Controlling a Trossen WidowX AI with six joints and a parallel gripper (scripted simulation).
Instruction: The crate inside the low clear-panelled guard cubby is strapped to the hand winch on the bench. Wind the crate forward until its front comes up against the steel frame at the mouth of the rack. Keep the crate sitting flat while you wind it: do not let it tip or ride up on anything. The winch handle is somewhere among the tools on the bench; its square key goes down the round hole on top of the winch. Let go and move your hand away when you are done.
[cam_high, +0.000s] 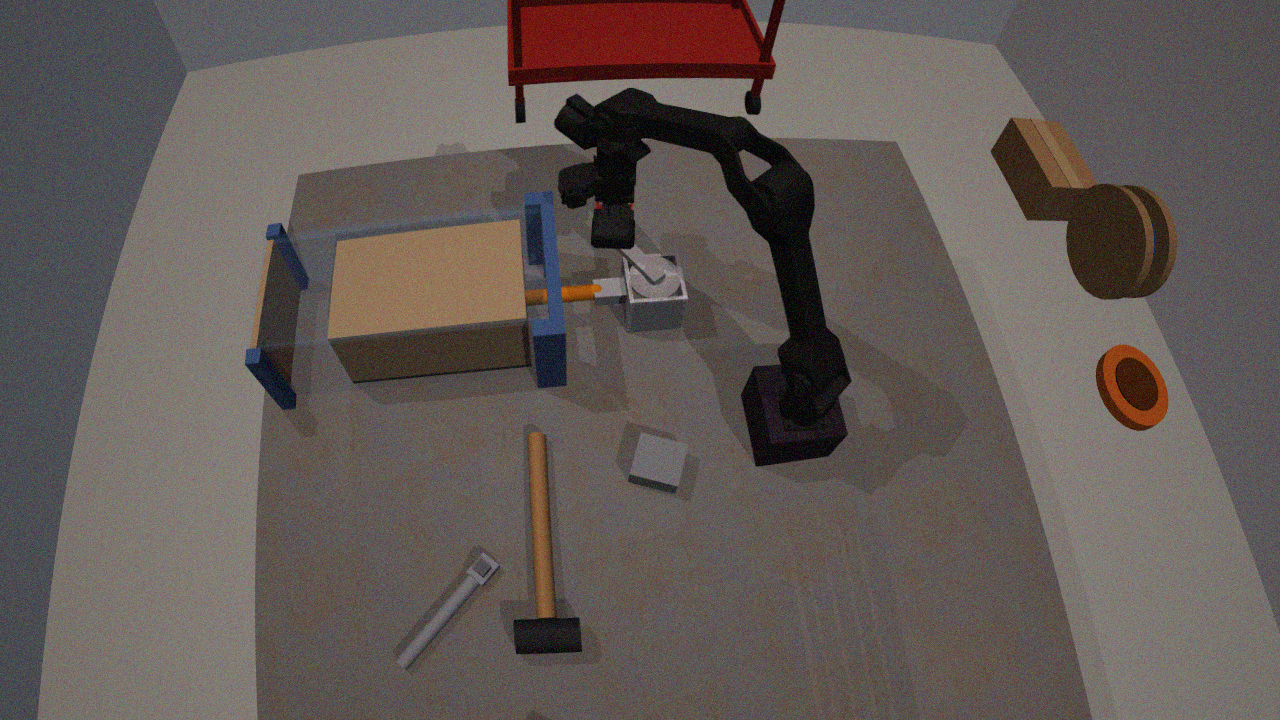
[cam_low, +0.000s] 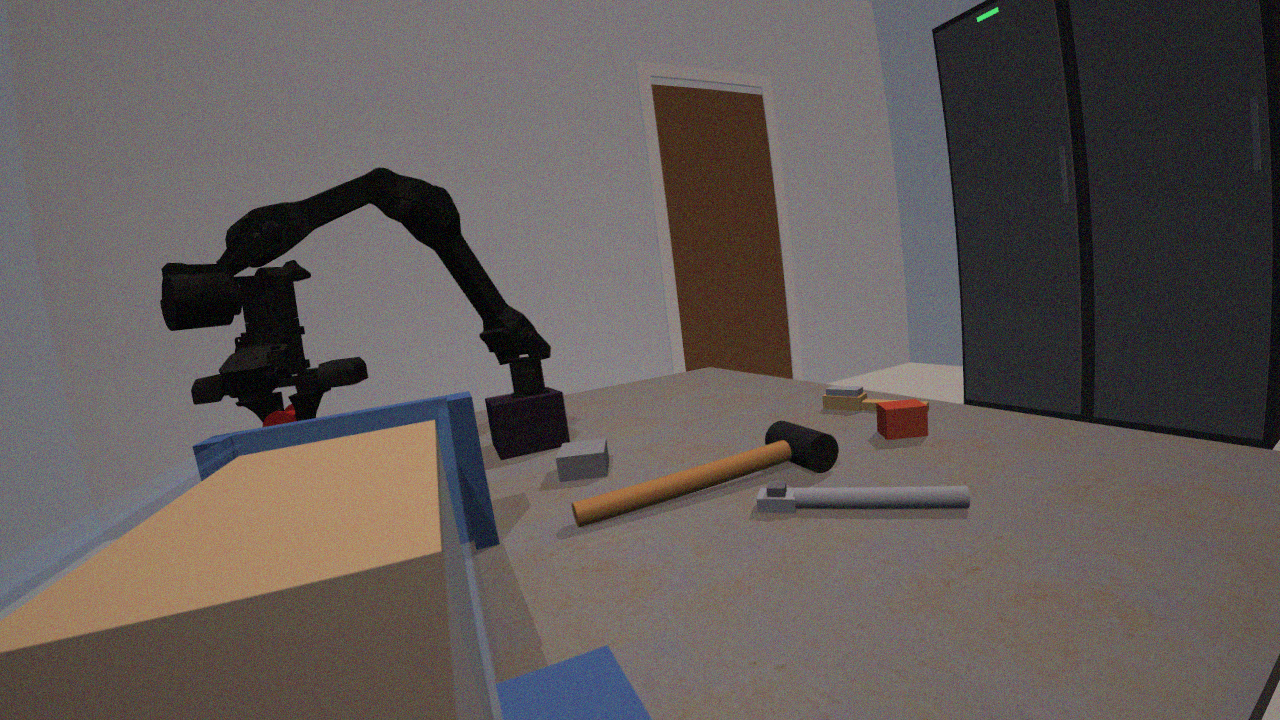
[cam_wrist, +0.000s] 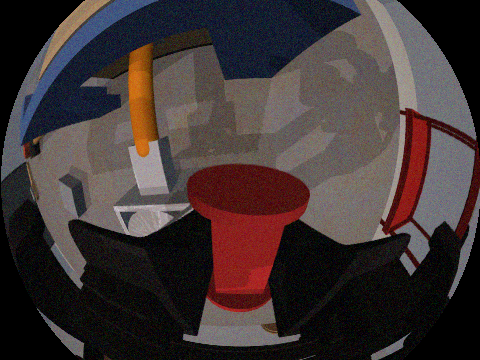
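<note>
Right now the blue steel frame is 100 mm ahead of my gripper tip, 90 mm to the left of it and 10 mm below it. From my gripper tip the other things lie so: winch handle: 20 mm behind, 30 mm to the left, 10 mm below; grey winch: 80 mm behind, 70 mm to the left, 80 mm below; red knob: 20 mm above.
</note>
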